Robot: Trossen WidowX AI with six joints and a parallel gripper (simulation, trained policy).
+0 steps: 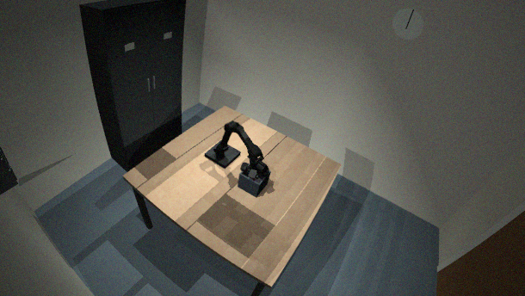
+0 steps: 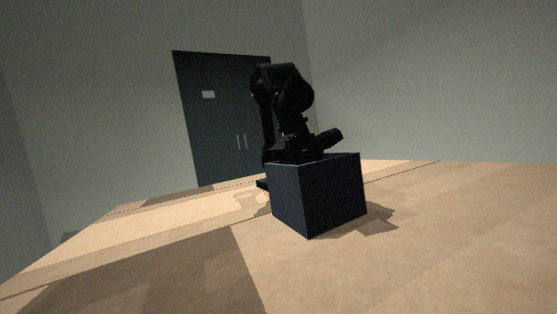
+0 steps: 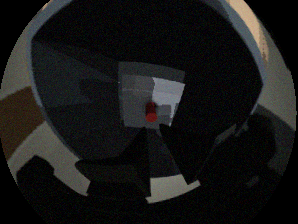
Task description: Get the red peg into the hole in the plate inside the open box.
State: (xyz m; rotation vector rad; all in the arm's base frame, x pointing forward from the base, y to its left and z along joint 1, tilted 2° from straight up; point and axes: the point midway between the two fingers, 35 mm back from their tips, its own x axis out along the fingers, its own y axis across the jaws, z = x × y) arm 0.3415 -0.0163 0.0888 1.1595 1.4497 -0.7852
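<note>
Now: gripper tip 1 cm short of the red peg, 2 cm to the left of it and 4 cm above it. Round my gripper tip: plate 1 cm ahead, 2 cm to the right, 4 cm below.
</note>
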